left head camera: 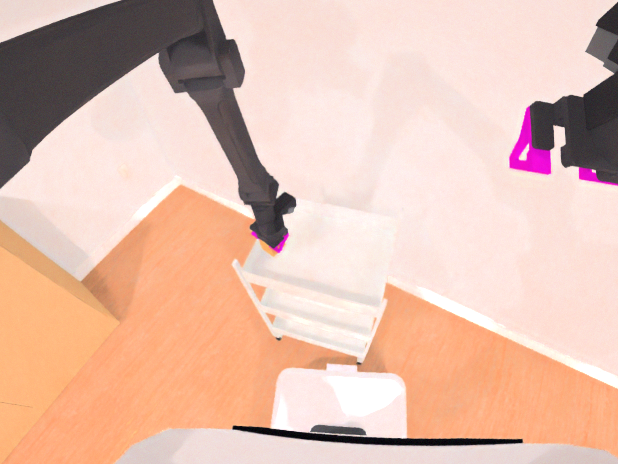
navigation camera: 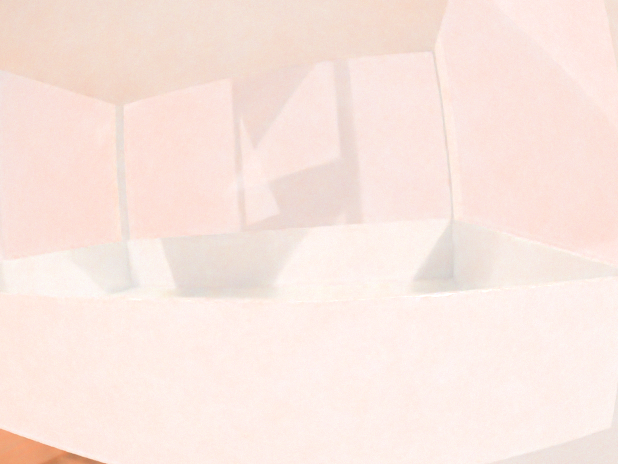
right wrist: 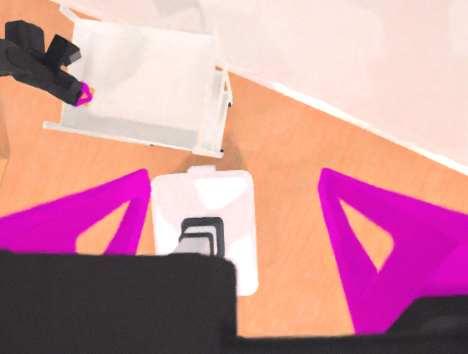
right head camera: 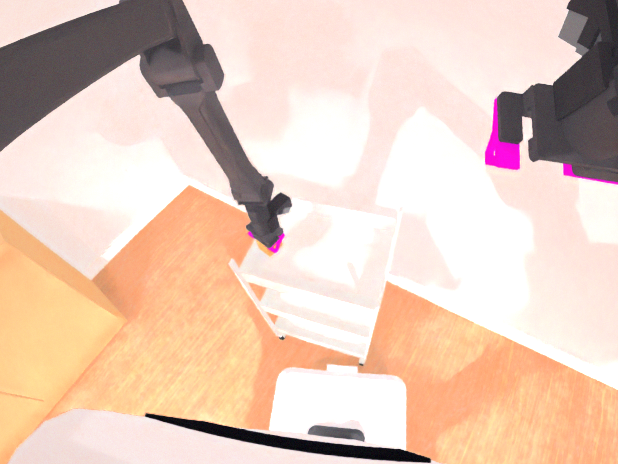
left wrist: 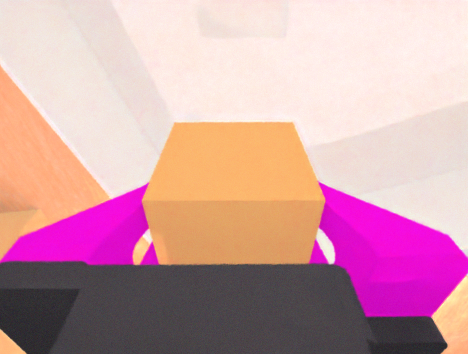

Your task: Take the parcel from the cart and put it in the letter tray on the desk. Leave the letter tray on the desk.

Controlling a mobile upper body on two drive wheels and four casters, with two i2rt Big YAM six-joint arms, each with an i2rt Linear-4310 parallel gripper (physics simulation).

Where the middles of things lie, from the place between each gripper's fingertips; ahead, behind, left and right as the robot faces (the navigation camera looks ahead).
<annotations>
Right now the parcel [left wrist: 222, 192] is 24 cm ahead of my right hand, 46 cm to the left of it and 52 cm below it.
Now: the parcel 2 cm above my left hand.
</annotations>
